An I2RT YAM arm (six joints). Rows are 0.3 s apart.
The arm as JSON. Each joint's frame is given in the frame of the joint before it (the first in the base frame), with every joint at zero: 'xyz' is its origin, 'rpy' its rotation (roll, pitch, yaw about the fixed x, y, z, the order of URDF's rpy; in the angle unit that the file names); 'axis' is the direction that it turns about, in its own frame. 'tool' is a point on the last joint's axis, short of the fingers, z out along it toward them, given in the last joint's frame.
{
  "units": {
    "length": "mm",
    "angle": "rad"
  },
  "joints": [
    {
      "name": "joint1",
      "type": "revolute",
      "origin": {
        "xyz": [
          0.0,
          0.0,
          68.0
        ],
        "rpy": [
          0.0,
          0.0,
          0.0
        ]
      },
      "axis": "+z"
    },
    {
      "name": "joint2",
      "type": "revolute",
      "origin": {
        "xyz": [
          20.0,
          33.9,
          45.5
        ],
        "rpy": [
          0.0,
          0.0,
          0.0
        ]
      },
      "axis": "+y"
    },
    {
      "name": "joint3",
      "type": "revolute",
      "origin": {
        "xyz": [
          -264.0,
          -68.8,
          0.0
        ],
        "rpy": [
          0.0,
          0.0,
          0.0
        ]
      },
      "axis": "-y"
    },
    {
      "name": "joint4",
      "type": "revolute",
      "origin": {
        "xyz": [
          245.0,
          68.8,
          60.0
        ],
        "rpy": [
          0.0,
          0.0,
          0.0
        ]
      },
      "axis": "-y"
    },
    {
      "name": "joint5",
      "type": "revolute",
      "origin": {
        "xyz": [
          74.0,
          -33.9,
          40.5
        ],
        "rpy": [
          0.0,
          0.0,
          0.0
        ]
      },
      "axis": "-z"
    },
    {
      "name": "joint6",
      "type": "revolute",
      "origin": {
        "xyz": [
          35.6,
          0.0,
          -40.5
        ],
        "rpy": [
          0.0,
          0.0,
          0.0
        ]
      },
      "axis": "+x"
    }
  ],
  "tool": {
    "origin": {
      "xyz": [
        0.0,
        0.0,
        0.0
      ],
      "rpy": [
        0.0,
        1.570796,
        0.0
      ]
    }
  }
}
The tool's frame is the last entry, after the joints.
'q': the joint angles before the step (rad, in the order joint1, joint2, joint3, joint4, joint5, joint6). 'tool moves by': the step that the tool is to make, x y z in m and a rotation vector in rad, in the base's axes. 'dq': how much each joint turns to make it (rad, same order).
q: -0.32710 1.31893 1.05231 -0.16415 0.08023 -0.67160
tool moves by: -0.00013 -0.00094 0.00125 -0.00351 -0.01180 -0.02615
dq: -0.00034 -0.00103 -0.00039 0.01064 0.02331 0.01112
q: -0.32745 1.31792 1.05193 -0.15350 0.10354 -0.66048
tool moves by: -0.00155 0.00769 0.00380 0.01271 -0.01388 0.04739
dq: 0.01858 -0.01763 -0.00116 -0.00755 -0.03298 0.00342
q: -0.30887 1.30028 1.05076 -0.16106 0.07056 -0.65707
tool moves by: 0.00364 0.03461 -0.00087 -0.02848 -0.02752 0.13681
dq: 0.11341 -0.02707 -0.03678 0.04524 -0.01371 -0.02814
